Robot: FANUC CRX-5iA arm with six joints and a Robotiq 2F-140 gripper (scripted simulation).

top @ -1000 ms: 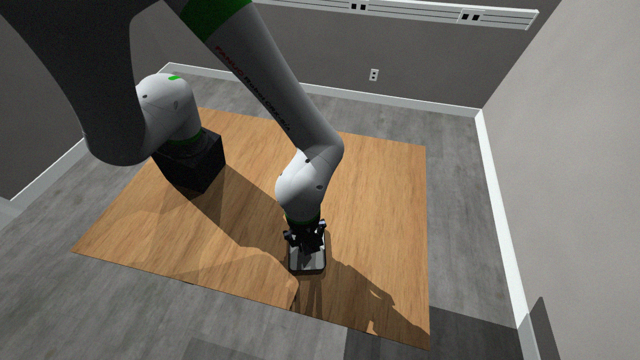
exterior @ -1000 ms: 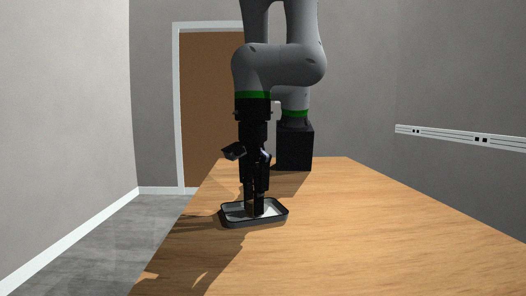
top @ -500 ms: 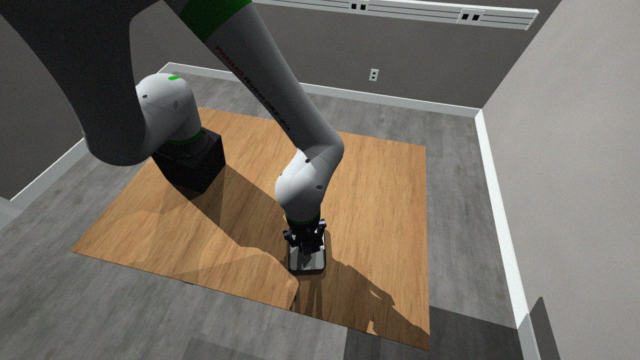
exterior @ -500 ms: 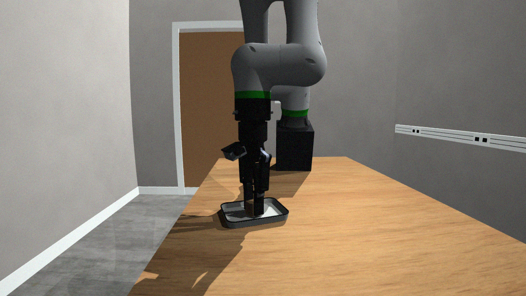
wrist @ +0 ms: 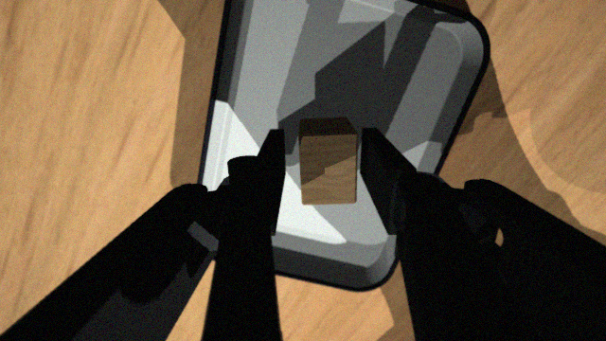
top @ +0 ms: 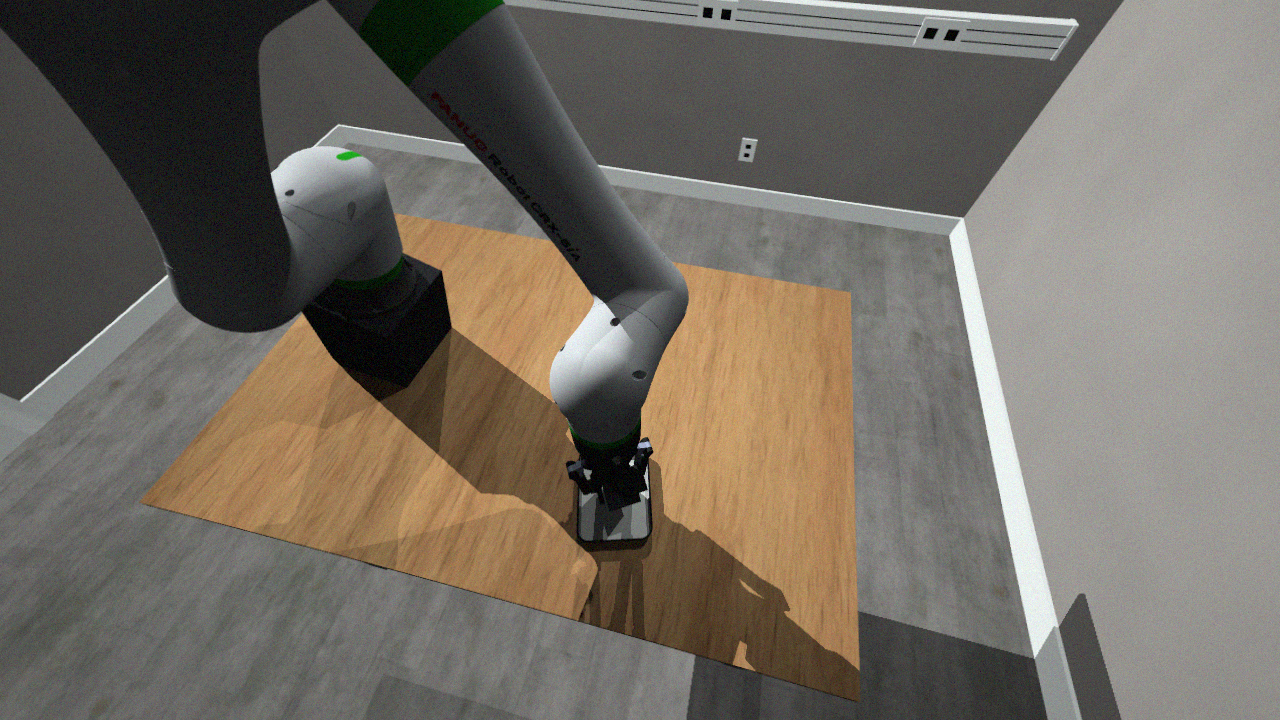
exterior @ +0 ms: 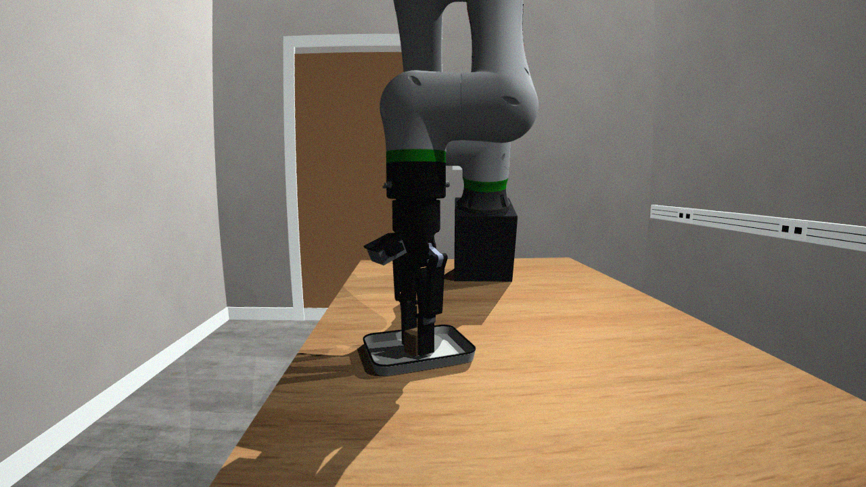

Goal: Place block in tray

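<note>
Now: the wooden block 2 cm below my hand. The rest, counted from my hand: white tray 3 cm below.
</note>
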